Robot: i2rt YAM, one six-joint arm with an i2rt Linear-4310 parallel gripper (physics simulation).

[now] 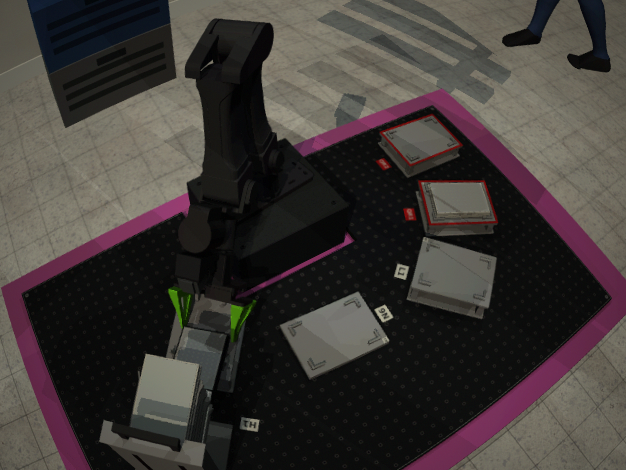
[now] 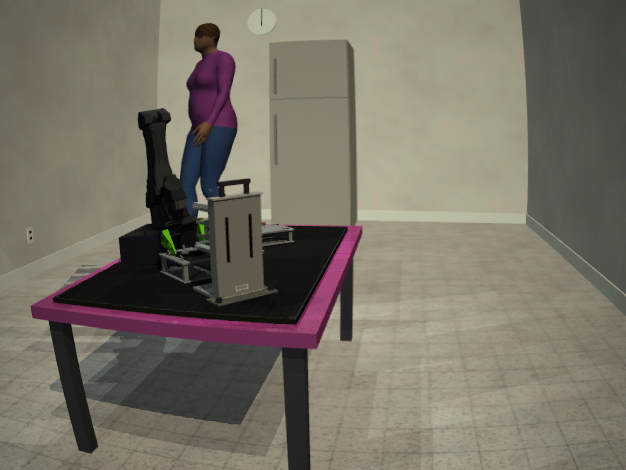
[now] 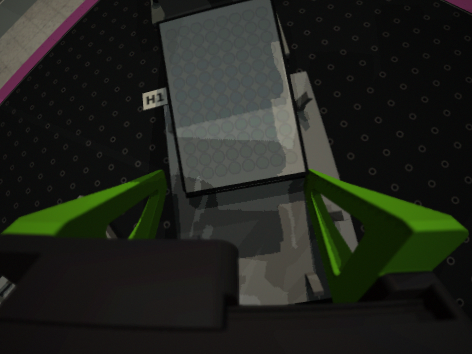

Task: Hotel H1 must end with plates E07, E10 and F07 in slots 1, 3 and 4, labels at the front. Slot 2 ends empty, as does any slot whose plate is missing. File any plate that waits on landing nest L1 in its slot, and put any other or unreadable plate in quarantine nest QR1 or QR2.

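Places are measured from the arm's base along level axes (x back, y down, z right), in centimetres.
Pixels of known places: gripper, between the fingertips: (image 1: 208,335) (image 3: 235,177); arm's base, origin of its link: (image 1: 263,193) (image 2: 161,228).
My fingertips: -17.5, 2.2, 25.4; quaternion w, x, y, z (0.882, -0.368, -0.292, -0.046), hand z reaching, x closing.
Note:
Ahead of a thing's pixels: the offset from my fingertips to its top centre, as dx, dy, dz. "pt": to the spot under its first point.
Hotel H1 (image 1: 189,457) (image 2: 238,227) stands at the near left. A pale plate {-12.0, -16.0, +14.2} (image 1: 169,371) shows high in it. A lower grey-blue plate {-3.3, -2.8, +4.4} (image 1: 202,349) (image 3: 230,90) reaches out of the hotel side over a low stand (image 1: 228,371) (image 3: 322,135); whether it touches the stand is unclear. My gripper (image 1: 208,332) (image 2: 188,246) (image 3: 235,177) is open, its fingers either side of this plate's near end, with no grip on it. Landing nest L1 {-17.5, +1.5, -44.9} (image 1: 452,273) holds no plate. A pale plate {-5.6, +1.7, -59.3} (image 1: 461,198) lies on QR1 {-5.6, +2.5, -59.3} (image 1: 429,218); QR2 {+12.6, +2.5, -66.8} (image 1: 419,139) is empty. Plate labels cannot be read.
A flat nest N6 {-11.0, +5.3, -19.7} (image 1: 333,333) lies right of the stand, without a plate. The arm's black base (image 1: 293,227) stands behind the stand. A dark handle {pt -17.8, -22.2, +19.9} (image 1: 145,436) (image 2: 234,184) tops the hotel. A person (image 2: 212,91) stands beyond the table.

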